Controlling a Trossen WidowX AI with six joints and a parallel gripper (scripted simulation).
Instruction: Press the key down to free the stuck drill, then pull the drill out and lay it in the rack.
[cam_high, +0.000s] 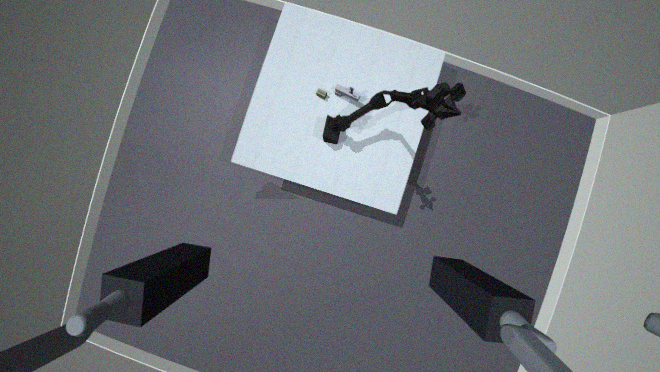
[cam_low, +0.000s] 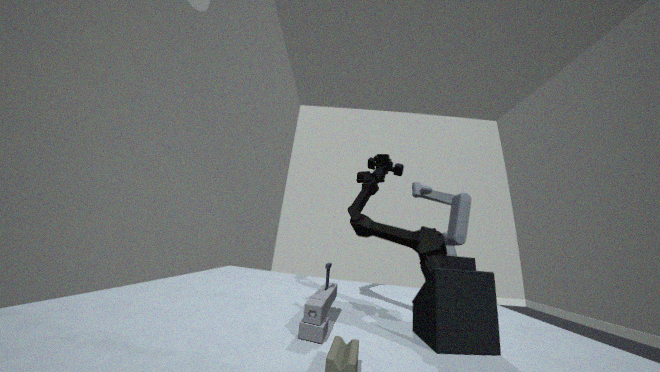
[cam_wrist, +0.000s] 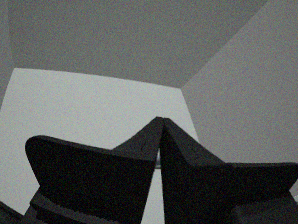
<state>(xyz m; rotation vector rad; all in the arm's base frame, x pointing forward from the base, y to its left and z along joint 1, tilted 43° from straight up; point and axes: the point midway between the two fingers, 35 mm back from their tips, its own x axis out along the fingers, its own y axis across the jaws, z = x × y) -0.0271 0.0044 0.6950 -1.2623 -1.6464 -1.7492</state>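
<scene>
The dark key is 560 mm below my gripper tip, 380 mm to the left of it and 340 mm ahead of it. Also, from my gripper tip: drill 610 mm below, 430 mm to the left, 360 mm ahead; olive rack 650 mm below, 590 mm to the left, 340 mm ahead; long grey block 620 mm below, 410 mm to the left, 350 mm ahead.
</scene>
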